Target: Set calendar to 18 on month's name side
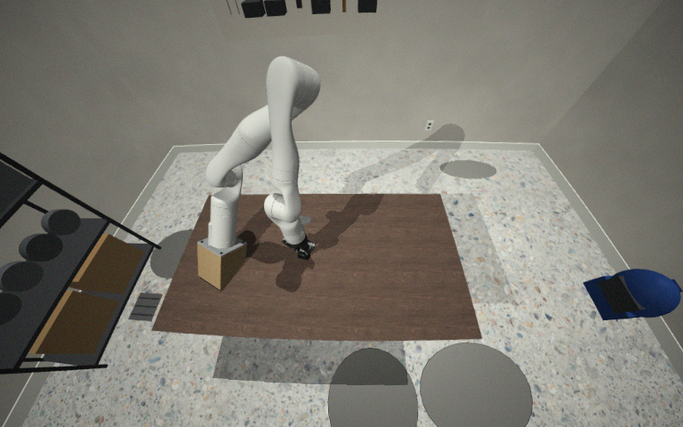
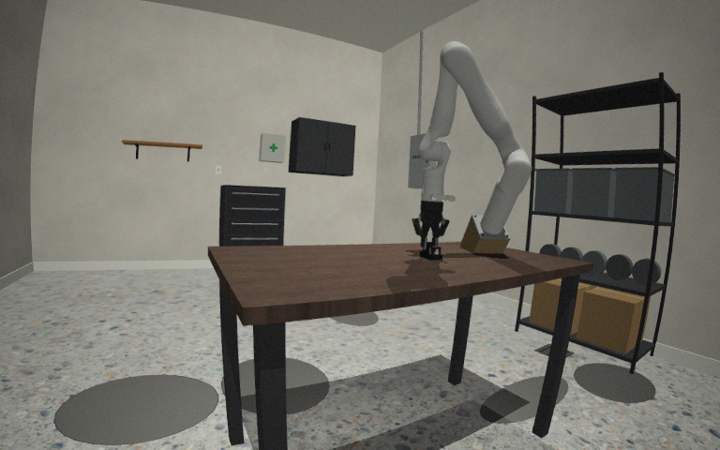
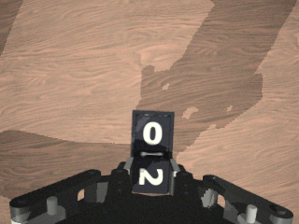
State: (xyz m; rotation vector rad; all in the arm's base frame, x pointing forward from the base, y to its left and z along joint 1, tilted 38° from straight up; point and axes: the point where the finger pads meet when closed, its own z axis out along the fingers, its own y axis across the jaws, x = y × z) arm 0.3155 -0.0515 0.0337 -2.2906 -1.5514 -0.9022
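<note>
Right now the black calendar tray is 4 cm below my hand and 2 cm to the left of it.
</note>
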